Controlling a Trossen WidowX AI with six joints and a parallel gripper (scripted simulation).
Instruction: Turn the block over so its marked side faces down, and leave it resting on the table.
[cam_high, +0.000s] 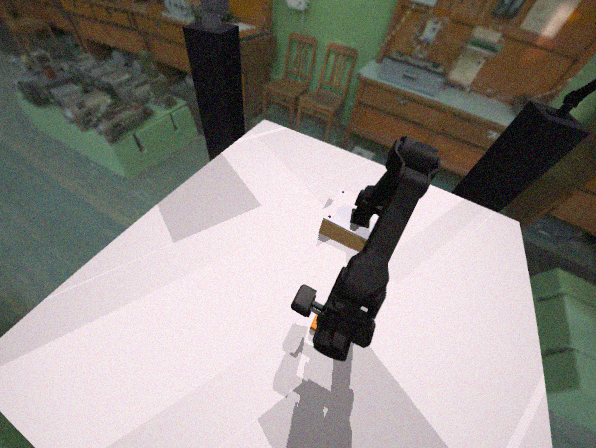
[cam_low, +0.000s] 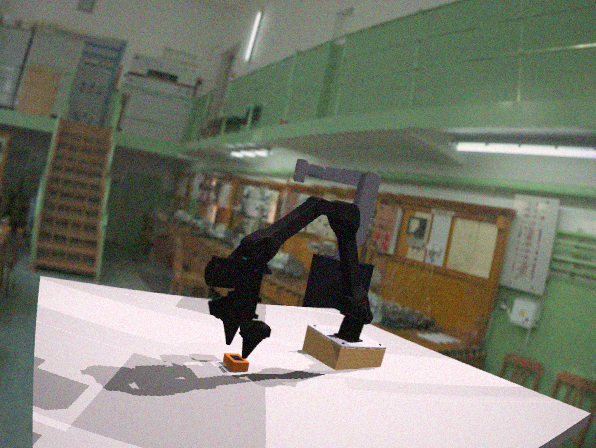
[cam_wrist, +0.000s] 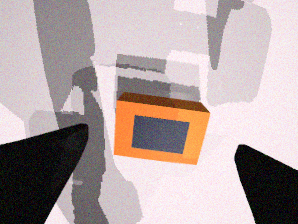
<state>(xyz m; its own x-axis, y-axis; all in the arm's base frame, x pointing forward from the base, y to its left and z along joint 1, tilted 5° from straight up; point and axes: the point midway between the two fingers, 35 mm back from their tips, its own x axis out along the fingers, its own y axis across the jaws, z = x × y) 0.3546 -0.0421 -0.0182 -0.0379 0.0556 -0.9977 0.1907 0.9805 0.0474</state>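
Now: the orange block 2 cm below my gripper tip.
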